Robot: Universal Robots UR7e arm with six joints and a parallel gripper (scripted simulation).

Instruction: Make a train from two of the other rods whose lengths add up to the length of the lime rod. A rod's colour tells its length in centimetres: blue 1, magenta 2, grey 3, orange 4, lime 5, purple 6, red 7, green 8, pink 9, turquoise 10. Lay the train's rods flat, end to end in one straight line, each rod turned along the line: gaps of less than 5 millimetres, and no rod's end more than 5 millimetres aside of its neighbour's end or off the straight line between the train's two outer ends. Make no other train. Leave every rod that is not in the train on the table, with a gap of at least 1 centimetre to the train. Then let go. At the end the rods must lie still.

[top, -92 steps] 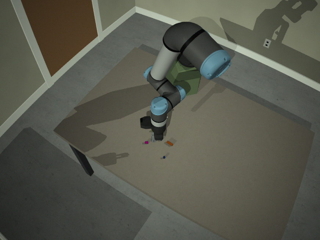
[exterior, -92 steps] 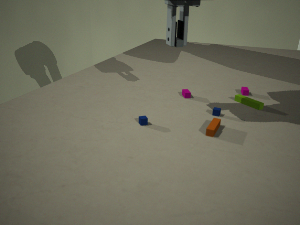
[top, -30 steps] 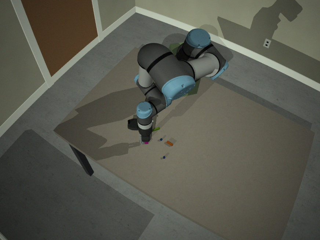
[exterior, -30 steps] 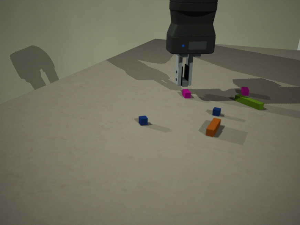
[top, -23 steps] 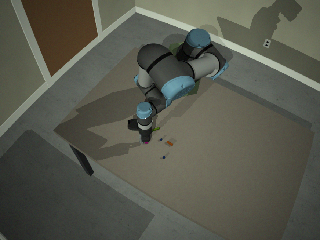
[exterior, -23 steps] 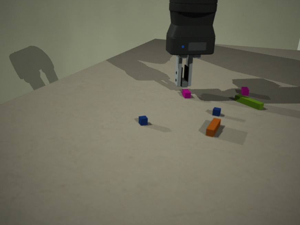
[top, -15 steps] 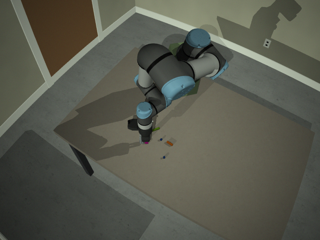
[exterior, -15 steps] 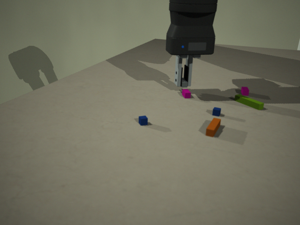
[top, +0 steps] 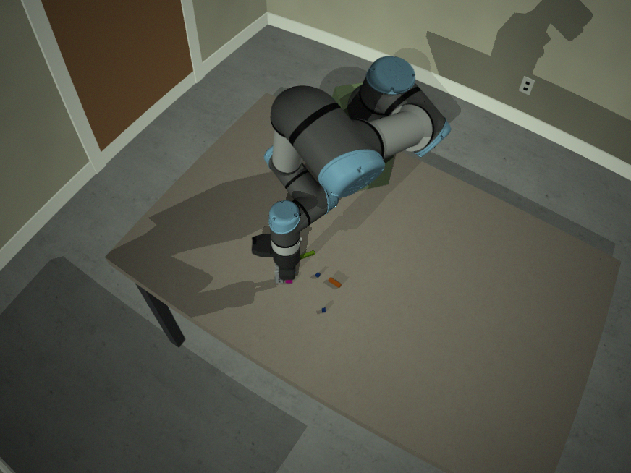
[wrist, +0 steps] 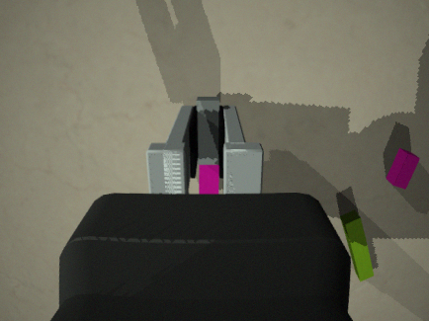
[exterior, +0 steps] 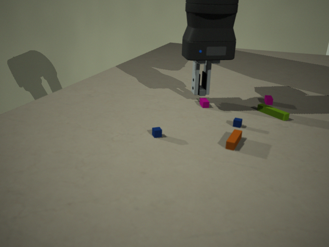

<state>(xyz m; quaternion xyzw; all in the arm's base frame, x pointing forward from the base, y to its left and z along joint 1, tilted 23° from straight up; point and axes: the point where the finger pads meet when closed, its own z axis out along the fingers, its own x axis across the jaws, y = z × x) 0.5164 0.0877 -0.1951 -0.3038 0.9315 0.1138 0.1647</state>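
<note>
My hand is 1 cm above the grey rod. From my hand the other things lie so: lime rod 12 cm behind, 3 cm below; then orange rod 10 cm behind, 13 cm to the left, 3 cm below.
</note>
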